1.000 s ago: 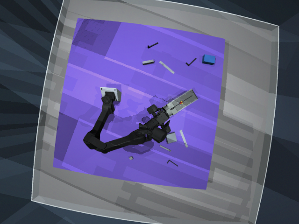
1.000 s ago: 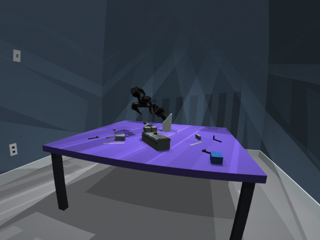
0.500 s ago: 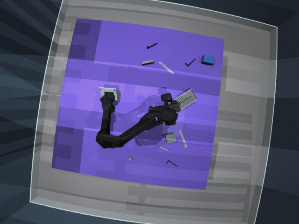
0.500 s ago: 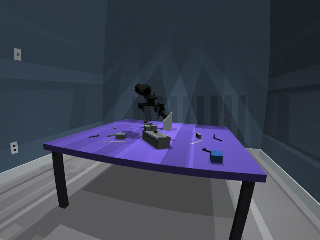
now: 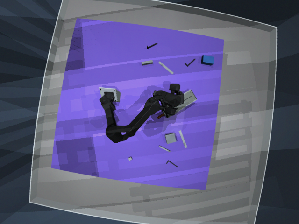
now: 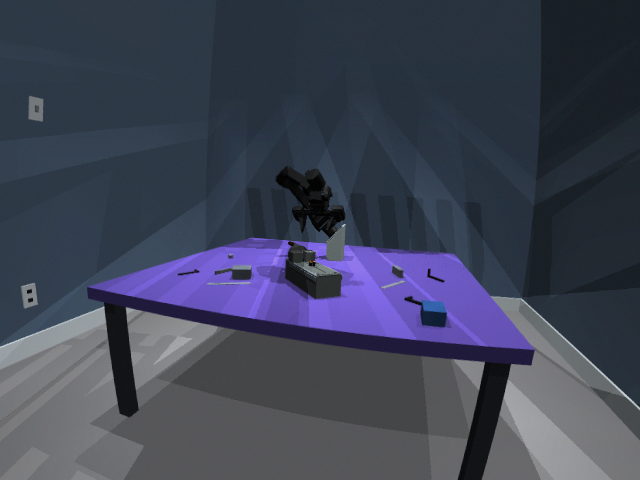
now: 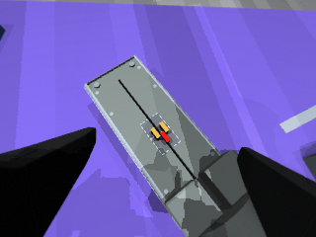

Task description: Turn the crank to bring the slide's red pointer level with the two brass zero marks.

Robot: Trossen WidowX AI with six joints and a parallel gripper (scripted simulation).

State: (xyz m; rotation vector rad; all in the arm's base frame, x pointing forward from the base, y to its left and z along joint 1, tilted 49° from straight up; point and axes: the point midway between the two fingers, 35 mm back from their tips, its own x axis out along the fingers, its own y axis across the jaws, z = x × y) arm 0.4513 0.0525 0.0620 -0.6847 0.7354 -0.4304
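The brown crank handle lies 11 cm behind my gripper tip, 10 cm to the right of it and 7 cm below it. Round my gripper tip: dark block 23 cm behind, 31 cm to the left, 17 cm below; then red pointer 3 cm ahead, 10 cm below; then grey block 1 cm behind, 27 cm to the right, 17 cm below.
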